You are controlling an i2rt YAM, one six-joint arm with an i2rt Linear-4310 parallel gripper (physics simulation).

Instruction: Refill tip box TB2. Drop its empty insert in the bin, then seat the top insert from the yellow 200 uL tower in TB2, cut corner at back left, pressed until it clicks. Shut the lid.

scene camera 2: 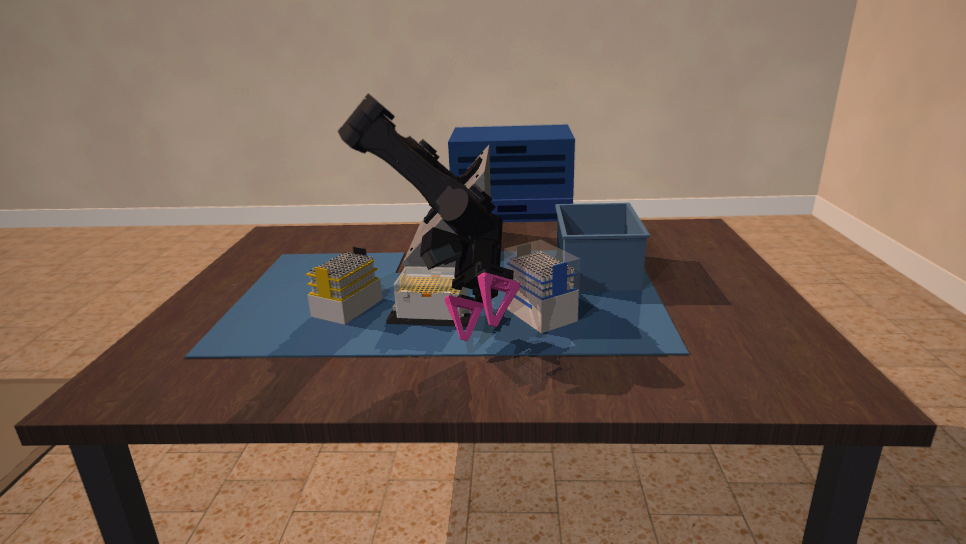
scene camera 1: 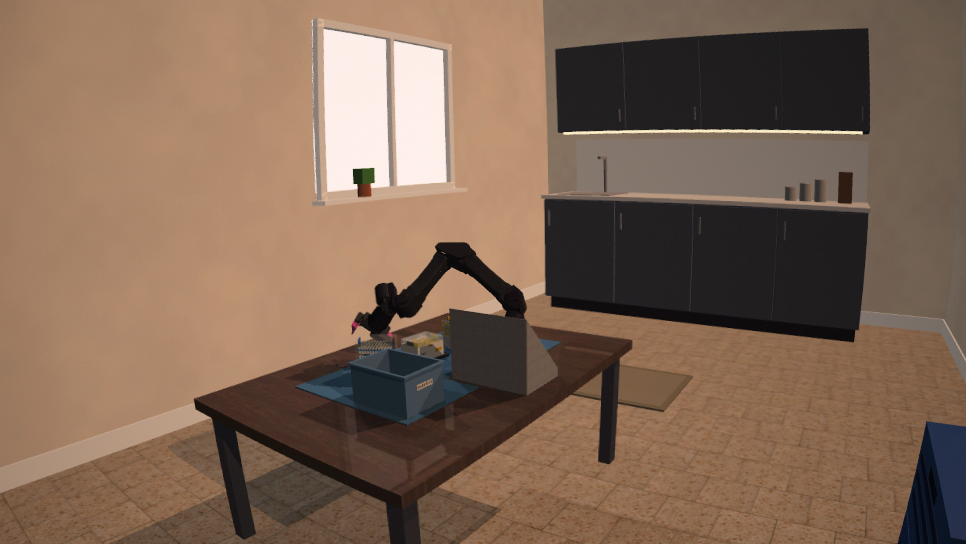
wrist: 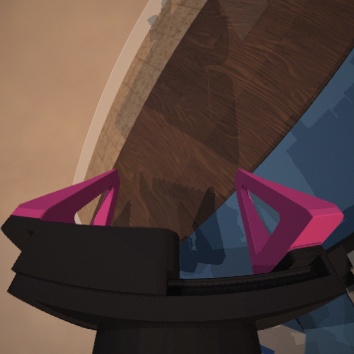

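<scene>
My gripper [scene camera 1: 370,331] [scene camera 2: 479,331] [wrist: 176,175] has pink fingers spread wide, open and empty. It hangs tilted in front of the gap between the tip box and the blue tower. The white tip box [scene camera 1: 423,345] [scene camera 2: 424,305] stands on a dark base, with a yellow grid showing inside. The arm hides its right part, and I cannot read a TB2 label or tell how its lid stands. The yellow tower [scene camera 2: 342,287] stands on the left of the mat in scene camera 2, with stacked yellow inserts on a white base. The blue-grey bin [scene camera 1: 397,385] [scene camera 2: 602,263] stands behind right.
The blue tower [scene camera 1: 375,347] [scene camera 2: 542,297] stands right of the gripper under a clear cover in scene camera 2. A blue mat [scene camera 1: 317,387] [scene camera 2: 236,341] lies on the wooden table [scene camera 1: 304,439] [scene camera 2: 202,395]. A grey slanted panel [scene camera 1: 490,352] stands beside the arm.
</scene>
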